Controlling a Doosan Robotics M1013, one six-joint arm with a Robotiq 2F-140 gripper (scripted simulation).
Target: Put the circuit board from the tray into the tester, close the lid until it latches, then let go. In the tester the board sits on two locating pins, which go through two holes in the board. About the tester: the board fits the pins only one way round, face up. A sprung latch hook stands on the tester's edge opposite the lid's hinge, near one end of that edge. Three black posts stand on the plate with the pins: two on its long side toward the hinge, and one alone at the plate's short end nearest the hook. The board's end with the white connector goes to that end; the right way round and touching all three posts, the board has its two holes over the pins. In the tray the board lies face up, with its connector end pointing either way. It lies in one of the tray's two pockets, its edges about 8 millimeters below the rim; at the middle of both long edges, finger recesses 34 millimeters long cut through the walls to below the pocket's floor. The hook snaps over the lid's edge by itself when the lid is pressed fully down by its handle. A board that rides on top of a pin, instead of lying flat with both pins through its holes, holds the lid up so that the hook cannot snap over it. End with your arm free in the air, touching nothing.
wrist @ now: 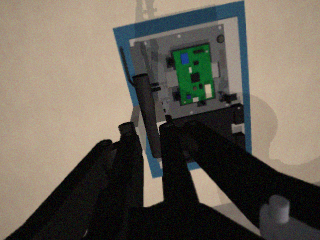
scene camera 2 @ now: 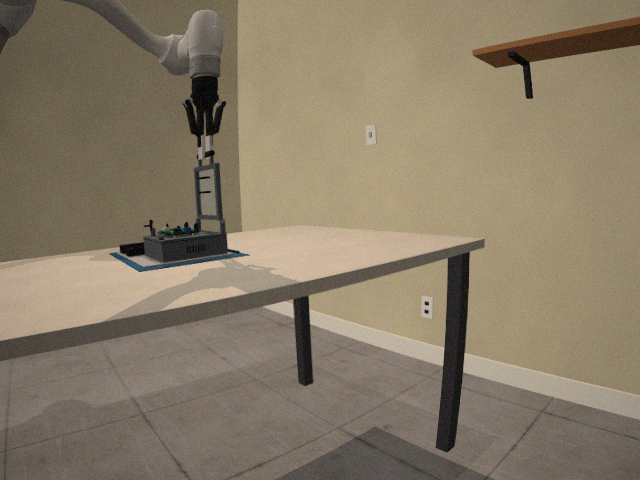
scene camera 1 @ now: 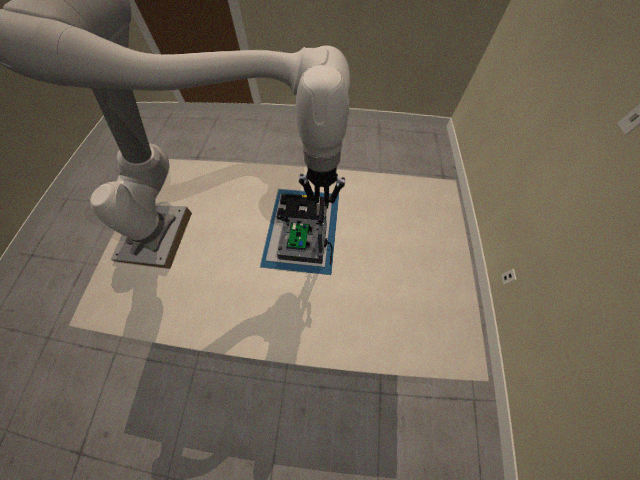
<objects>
The gripper shows in the wrist view (150,114), in scene camera 2 and in scene camera 1. One and the same spot on the gripper: (scene camera 2: 212,127) is (scene camera 1: 327,200).
</objects>
